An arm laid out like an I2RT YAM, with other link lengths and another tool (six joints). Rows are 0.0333 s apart.
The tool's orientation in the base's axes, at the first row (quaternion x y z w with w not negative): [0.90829 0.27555 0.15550 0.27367]
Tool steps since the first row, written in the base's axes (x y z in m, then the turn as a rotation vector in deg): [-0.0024 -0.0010 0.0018 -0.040 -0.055 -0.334]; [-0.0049 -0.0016 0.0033 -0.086 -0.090 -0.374]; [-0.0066 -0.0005 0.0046 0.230 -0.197 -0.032]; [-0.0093 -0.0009 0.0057 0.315 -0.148 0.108]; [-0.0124 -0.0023 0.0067 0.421 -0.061 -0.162]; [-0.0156 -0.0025 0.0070 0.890 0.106 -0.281]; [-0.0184 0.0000 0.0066 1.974 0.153 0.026]
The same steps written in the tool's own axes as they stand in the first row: [-0.0023 0.0008 -0.0021 -0.108 -0.173 0.273]; [-0.0044 0.0010 -0.0041 -0.171 -0.191 0.300]; [-0.0050 0.0003 -0.0063 0.064 0.214 0.206]; [-0.0072 0.0001 -0.0082 0.179 0.297 0.111]; [-0.0104 0.0004 -0.0098 0.280 0.123 0.337]; [-0.0130 -0.0007 -0.0113 0.737 0.132 0.567]; [-0.0138 -0.0038 -0.0133 1.672 0.728 0.772]
